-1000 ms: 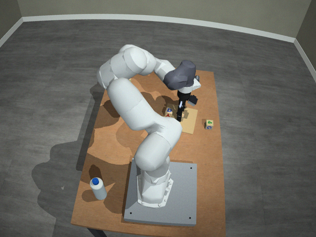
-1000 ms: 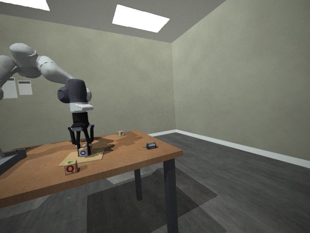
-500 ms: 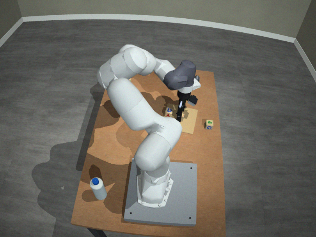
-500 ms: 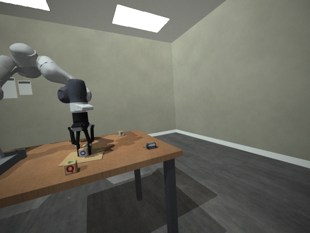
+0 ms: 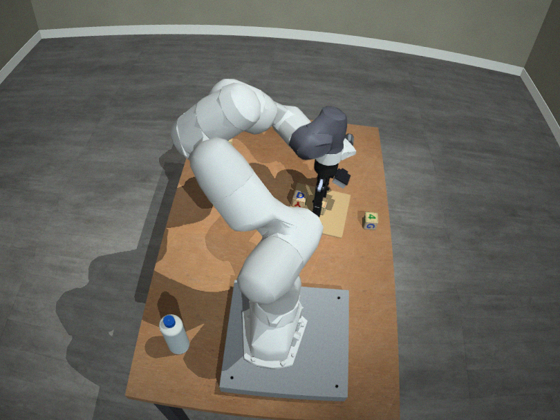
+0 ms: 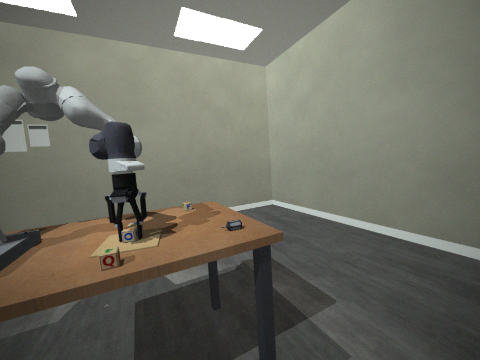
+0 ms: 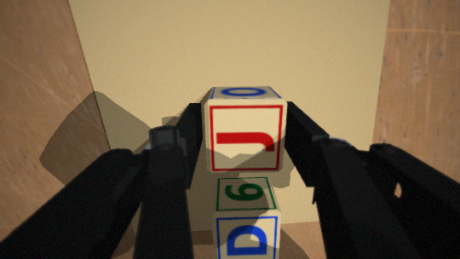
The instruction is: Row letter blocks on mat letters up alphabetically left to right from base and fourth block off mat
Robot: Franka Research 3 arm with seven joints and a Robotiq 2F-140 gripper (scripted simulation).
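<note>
Right now my hand is 3 cm above the tan mat. From my hand the other things lie so: small dark object (36 cm ahead, 10 cm to the right, 2 cm below); block (4 cm behind, 18 cm to the right, 1 cm below).
</note>
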